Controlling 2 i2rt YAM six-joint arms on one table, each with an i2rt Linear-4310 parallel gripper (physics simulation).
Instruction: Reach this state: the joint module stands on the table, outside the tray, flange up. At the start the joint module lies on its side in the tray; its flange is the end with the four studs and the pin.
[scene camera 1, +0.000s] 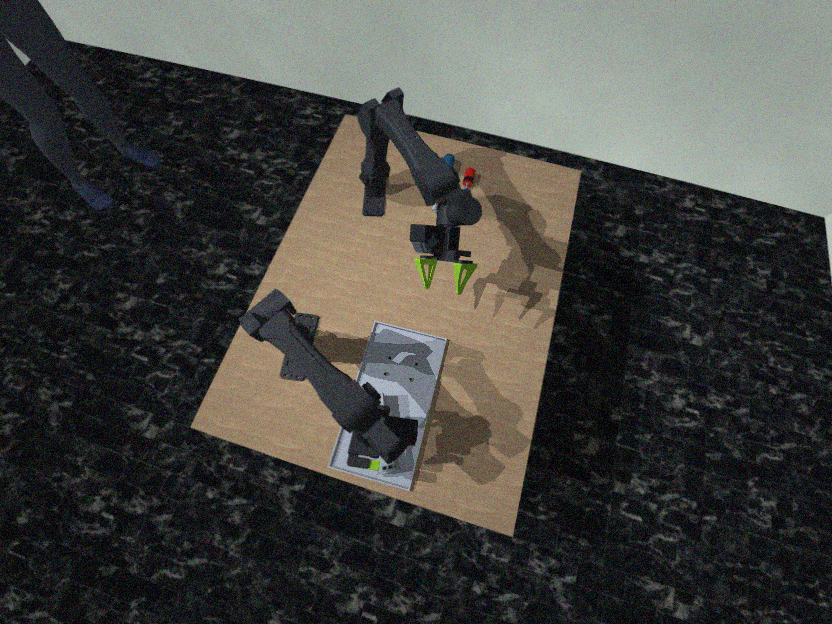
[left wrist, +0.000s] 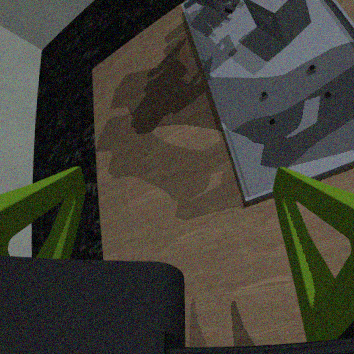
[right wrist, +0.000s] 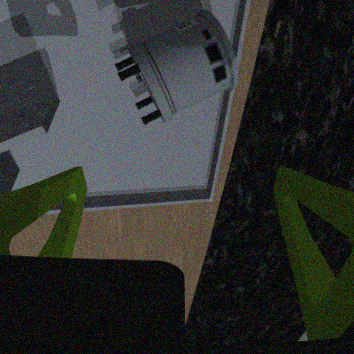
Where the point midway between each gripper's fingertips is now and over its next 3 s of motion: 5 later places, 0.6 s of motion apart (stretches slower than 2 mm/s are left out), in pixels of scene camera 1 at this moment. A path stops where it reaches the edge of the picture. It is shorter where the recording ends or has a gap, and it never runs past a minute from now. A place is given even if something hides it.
The left gripper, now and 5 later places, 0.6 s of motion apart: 442, 291; 441, 263; 442, 234; 442, 205; 435, 199; 435, 199
The right gripper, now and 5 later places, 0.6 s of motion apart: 372, 445; 389, 450; 414, 456; 415, 456; 415, 457; 414, 456
